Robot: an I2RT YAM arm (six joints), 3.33 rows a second.
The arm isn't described. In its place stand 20 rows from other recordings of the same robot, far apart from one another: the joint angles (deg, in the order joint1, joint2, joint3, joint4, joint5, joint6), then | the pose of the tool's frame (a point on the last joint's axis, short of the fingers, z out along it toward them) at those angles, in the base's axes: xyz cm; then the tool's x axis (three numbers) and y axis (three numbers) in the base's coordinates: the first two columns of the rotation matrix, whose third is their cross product.
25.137 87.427 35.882 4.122 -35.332 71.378 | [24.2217 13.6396 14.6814 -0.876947 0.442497 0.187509 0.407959 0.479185 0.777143]
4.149 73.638 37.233 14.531 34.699 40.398 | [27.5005 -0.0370 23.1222 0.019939 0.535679 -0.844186 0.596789 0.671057 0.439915]
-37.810 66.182 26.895 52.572 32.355 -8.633 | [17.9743 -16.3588 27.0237 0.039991 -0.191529 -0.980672 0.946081 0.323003 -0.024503]
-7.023 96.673 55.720 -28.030 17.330 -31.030 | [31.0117 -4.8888 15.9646 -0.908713 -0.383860 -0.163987 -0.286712 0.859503 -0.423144]
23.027 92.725 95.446 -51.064 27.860 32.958 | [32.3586 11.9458 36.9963 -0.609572 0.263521 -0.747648 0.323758 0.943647 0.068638]
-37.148 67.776 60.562 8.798 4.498 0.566 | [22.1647 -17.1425 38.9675 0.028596 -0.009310 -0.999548 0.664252 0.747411 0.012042]
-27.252 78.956 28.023 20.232 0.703 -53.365 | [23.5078 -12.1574 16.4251 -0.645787 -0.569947 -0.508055 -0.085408 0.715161 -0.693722]
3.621 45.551 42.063 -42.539 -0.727 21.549 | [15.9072 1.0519 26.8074 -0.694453 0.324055 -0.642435 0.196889 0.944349 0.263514]
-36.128 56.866 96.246 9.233 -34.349 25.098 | [8.8865 -3.9999 61.3963 0.627444 -0.024434 -0.778278 -0.089079 0.990693 -0.102918]
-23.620 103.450 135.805 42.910 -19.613 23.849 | [26.4637 -10.2684 65.6056 0.931406 0.008386 -0.363886 -0.084619 0.977332 -0.194067]
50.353 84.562 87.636 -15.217 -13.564 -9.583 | [21.2160 26.9116 42.6519 0.016621 -0.233577 -0.972196 -0.904667 0.410557 -0.114106]
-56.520 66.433 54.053 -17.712 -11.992 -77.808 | [15.0022 -21.3421 30.6998 -0.758953 -0.585679 -0.284551 -0.118991 0.554391 -0.823706]
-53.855 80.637 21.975 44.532 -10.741 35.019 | [15.9537 -20.7171 16.9328 0.276183 0.577740 -0.768075 0.645074 0.480983 0.593746]
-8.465 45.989 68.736 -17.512 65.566 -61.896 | [12.1510 -5.0852 46.1532 -0.802228 -0.249499 -0.542383 0.530732 0.118016 -0.839283]
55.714 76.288 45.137 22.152 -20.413 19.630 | [16.1088 25.8314 27.7795 -0.408325 -0.039985 -0.911960 -0.882527 0.272593 0.383195]
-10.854 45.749 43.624 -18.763 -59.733 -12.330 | [17.1507 -0.1577 32.0695 -0.193125 -0.072563 -0.978487 -0.756260 0.646377 0.101330]
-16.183 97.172 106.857 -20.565 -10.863 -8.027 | [37.7738 -10.2635 45.5230 -0.192899 -0.086815 -0.977370 0.069718 0.992348 -0.101906]
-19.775 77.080 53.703 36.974 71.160 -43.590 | [26.4102 -13.0756 34.8781 -0.511958 -0.052545 -0.857402 0.858652 -0.060160 -0.509017]
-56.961 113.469 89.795 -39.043 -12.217 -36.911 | [23.7202 -35.0897 21.5547 -0.847734 0.226853 -0.479463 0.321801 0.938531 -0.124917]
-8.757 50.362 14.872 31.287 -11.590 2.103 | [19.3304 -2.2540 21.5442 -0.074181 0.047799 -0.996099 -0.046200 0.997613 0.051312]
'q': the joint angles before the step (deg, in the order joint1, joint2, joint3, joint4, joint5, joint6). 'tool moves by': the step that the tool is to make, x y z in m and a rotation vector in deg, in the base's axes. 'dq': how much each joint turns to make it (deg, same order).
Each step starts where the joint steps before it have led.
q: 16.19, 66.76, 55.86, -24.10, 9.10, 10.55
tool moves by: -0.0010, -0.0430, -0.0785, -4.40, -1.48, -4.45
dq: -9.77, -0.35, -18.77, 19.99, -1.81, -6.87
